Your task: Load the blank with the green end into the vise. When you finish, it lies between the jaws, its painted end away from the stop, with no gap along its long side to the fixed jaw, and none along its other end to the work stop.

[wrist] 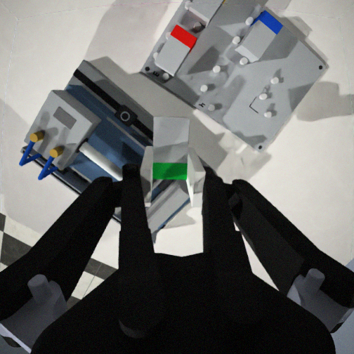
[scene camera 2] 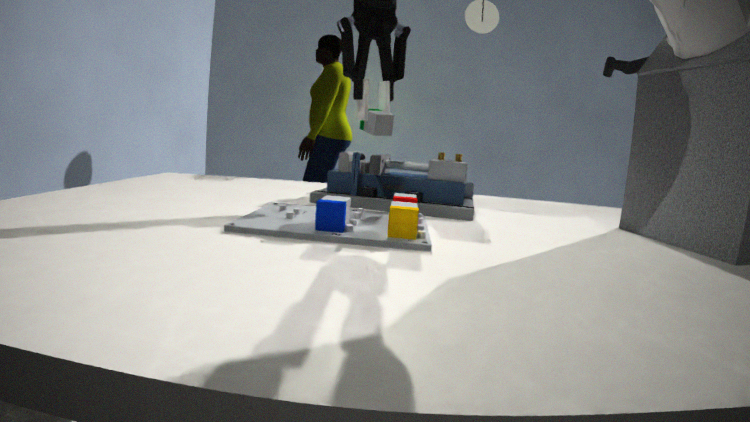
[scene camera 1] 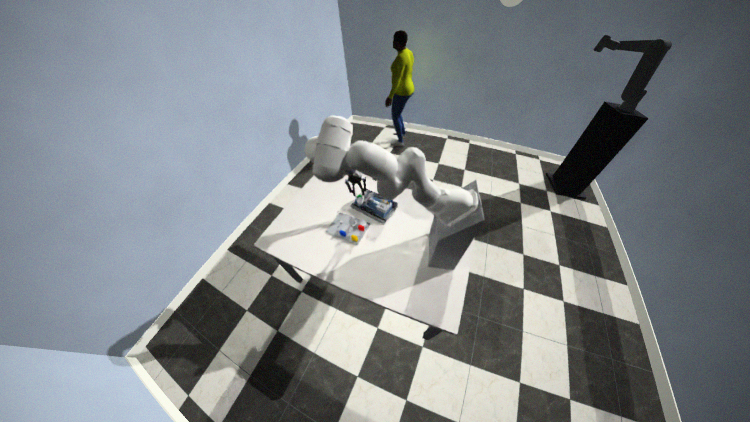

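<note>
My gripper (scene camera 1: 358, 193) (scene camera 2: 374, 102) (wrist: 169, 160) points down, shut on the blank with the green end (scene camera 2: 380, 123) (wrist: 171, 137). The white fingertips hold it near its green end; its bare grey end sticks out, toward the camera in scene camera 2. The blank is in the air above the jaw side of the vise (scene camera 1: 379, 206) (scene camera 2: 414, 183) (wrist: 117, 145), with a visible gap below it. In the wrist view the blank and fingers hide part of the jaws. A blue upright piece (scene camera 2: 356, 169) stands at the near side of the jaws.
A grey pegged plate (scene camera 1: 339, 222) (scene camera 2: 277, 226) (wrist: 235, 122) lies beside the vise, bearing blanks with a red end (scene camera 1: 361, 227) (wrist: 183, 37), a blue end (scene camera 1: 342, 233) (scene camera 2: 331, 214) (wrist: 270, 22) and a yellow end (scene camera 1: 355, 238) (scene camera 2: 403, 221). A person (scene camera 1: 402, 73) (scene camera 2: 330, 104) stands beyond the table.
</note>
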